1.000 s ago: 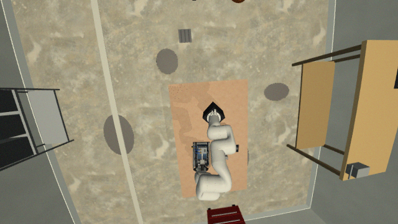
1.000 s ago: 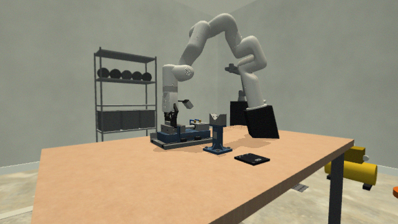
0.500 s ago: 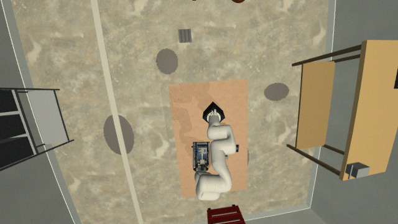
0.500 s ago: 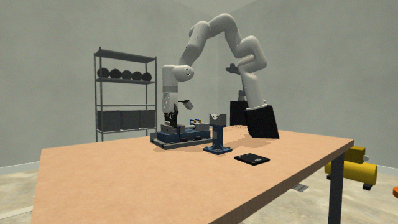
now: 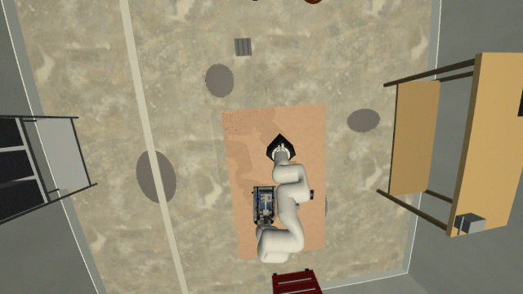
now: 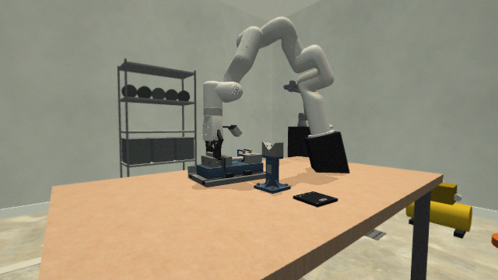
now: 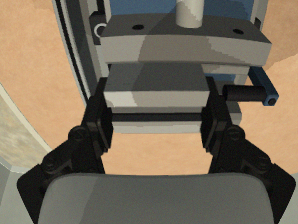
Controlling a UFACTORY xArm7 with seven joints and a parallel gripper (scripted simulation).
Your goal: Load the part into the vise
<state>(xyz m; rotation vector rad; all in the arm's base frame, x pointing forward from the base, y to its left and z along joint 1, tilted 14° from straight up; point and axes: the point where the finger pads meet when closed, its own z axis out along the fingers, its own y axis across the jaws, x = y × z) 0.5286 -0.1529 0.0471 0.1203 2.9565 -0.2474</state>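
The grey block lies right at my hand. Round my hand: work stop (10 mm ahead, 70 mm to the left, 20 mm below); cylinder rod (90 mm behind, 30 mm to the left, 30 mm below); moving jaw (40 mm behind, 20 mm to the left, 30 mm below).
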